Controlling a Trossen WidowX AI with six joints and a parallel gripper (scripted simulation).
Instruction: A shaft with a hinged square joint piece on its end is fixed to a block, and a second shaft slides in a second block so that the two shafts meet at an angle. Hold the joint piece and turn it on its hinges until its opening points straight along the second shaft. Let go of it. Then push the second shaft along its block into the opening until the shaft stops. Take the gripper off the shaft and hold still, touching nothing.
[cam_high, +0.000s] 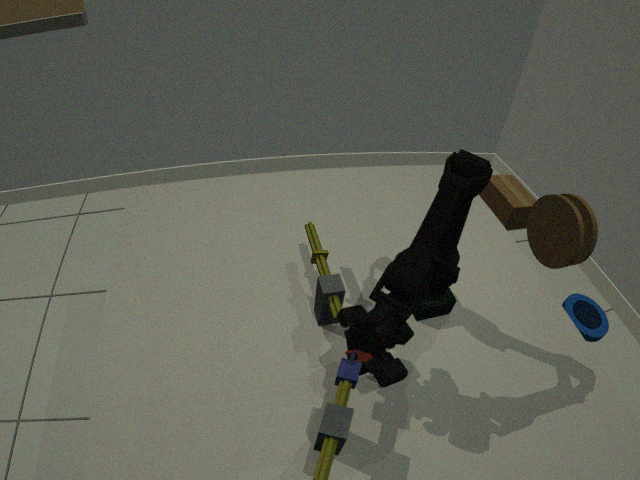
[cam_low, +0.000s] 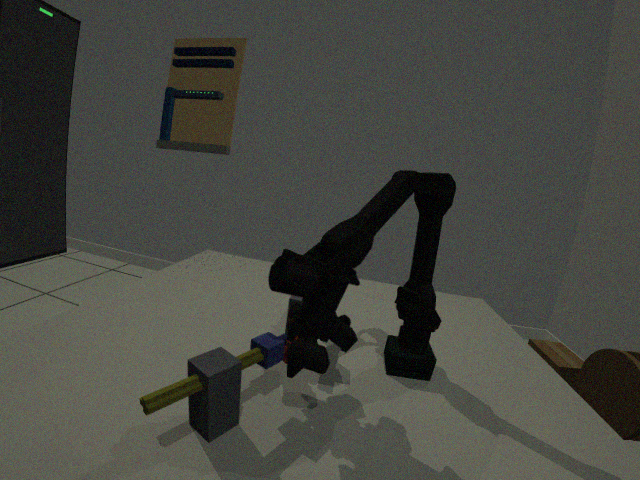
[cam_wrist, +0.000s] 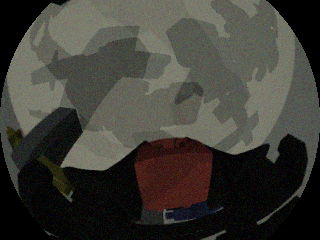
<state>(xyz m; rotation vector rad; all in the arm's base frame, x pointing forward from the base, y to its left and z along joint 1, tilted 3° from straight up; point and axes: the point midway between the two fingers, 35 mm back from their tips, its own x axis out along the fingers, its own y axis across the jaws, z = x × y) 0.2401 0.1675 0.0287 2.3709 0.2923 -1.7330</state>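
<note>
Right now my gripper tip is 4 cm below the red joint piece and 1 cm past it.
</note>
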